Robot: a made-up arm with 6 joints. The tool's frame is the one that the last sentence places. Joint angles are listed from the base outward.
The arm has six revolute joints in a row. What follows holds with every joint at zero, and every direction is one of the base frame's.
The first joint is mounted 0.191 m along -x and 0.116 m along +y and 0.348 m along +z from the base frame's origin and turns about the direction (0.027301, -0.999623, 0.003), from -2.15 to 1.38 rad.
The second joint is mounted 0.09 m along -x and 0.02 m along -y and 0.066 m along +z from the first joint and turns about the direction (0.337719, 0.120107, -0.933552), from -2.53 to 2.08 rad.
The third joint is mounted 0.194 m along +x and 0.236 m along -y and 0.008 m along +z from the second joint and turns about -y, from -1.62 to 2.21 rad.
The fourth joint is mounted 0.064 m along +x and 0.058 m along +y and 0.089 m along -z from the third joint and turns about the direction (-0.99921, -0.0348, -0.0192), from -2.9 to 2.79 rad.
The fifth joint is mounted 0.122 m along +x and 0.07 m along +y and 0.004 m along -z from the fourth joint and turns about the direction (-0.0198, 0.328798, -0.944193), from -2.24 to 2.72 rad.
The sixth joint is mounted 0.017 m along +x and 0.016 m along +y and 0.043 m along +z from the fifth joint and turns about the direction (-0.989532, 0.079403, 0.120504), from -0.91 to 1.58 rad.
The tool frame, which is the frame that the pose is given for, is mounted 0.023 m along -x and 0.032 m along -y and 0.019 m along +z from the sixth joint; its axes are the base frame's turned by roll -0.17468, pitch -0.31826 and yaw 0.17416 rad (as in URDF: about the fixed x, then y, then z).
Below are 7 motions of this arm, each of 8 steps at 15 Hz.
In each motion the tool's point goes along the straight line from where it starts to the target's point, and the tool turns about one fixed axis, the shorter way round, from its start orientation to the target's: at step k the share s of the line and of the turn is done. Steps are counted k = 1, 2, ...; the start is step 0. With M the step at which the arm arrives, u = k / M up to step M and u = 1 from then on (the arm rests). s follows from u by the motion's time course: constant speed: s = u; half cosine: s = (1 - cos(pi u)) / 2; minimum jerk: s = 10 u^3 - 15 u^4 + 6 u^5.
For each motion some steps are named. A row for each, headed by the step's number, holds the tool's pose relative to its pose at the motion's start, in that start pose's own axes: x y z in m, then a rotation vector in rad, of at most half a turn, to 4 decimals.
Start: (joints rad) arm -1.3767 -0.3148 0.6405 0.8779 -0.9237 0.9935
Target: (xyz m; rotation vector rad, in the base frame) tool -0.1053 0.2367 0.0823 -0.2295 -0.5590 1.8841
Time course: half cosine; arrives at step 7
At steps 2, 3, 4, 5, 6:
2: 0.0221 -0.0039 0.0120 0.0467 -0.0926 -0.0721
3: 0.0457 -0.0081 0.0248 0.0964 -0.1913 -0.1490
4: 0.0718 -0.0128 0.0389 0.1516 -0.3008 -0.2342
5: 0.0954 -0.0170 0.0517 0.2013 -0.3994 -0.3111
6: 0.1117 -0.0199 0.0605 0.2357 -0.4677 -0.3642

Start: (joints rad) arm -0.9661 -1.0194 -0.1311 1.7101 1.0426 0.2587
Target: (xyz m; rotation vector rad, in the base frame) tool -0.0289 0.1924 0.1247 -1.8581 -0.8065 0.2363
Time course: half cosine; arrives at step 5
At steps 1, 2, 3, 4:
1: -0.0037 -0.0012 -0.0114 -0.0305 0.0285 -0.0077
2: -0.0133 -0.0043 -0.0411 -0.1104 0.1032 -0.0280
3: -0.0251 -0.0082 -0.0779 -0.2092 0.1956 -0.0530
4: -0.0347 -0.0113 -0.1077 -0.2891 0.2703 -0.0732

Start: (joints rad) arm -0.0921 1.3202 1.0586 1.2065 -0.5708 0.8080
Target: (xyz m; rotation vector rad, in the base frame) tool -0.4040 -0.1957 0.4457 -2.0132 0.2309 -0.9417
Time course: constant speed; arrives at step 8
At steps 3, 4, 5, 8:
3: -0.0727 -0.0143 -0.0315 0.0884 0.0452 -0.2531
4: -0.0970 -0.0191 -0.0420 0.1179 0.0603 -0.3375
5: -0.1212 -0.0238 -0.0525 0.1474 0.0754 -0.4219
8: -0.1940 -0.0381 -0.0839 0.2358 0.1206 -0.6750

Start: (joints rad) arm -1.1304 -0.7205 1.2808 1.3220 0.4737 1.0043
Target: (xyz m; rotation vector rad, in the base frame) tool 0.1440 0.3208 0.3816 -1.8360 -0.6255 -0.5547
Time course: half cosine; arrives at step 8
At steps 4, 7, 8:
4: 0.0245 -0.0680 -0.0173 -0.0655 0.0868 -0.2159
7: 0.0471 -0.1307 -0.0332 -0.1259 0.1669 -0.4153
8: 0.0489 -0.1359 -0.0346 -0.1309 0.1735 -0.4317

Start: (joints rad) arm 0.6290 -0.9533 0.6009 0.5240 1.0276 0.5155
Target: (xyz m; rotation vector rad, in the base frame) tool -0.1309 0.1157 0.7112 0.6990 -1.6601 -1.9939
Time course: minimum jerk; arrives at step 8
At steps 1, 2, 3, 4, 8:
1: 0.0009 -0.0032 -0.0028 -0.0036 0.0024 -0.0304
2: 0.0058 -0.0206 -0.0183 -0.0232 0.0154 -0.1958
3: 0.0153 -0.0548 -0.0486 -0.0617 0.0409 -0.5205
4: 0.0278 -0.0995 -0.0884 -0.1121 0.0744 -0.9456
8: 0.0556 -0.1991 -0.1767 -0.2242 0.1488 -1.8912

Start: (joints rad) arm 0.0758 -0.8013 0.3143 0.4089 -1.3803 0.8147
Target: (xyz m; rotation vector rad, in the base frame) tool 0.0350 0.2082 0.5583 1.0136 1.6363 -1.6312
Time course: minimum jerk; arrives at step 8
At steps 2, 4, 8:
2: -0.0078 -0.0056 0.0048 -0.0500 -0.0396 0.0440
4: -0.0379 -0.0271 0.0233 -0.2414 -0.1915 0.2126
8: -0.0758 -0.0542 0.0467 -0.4828 -0.3830 0.4251

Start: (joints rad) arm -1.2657 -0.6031 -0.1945 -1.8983 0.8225 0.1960
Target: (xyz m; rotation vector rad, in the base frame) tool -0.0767 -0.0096 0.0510 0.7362 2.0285 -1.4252
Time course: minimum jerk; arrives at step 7
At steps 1, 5, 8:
1: -0.0011 -0.0019 0.0003 0.0118 -0.0039 -0.0088
5: -0.0422 -0.0700 0.0111 0.4353 -0.1417 -0.3237
8: -0.0493 -0.0819 0.0129 0.5090 -0.1657 -0.3784

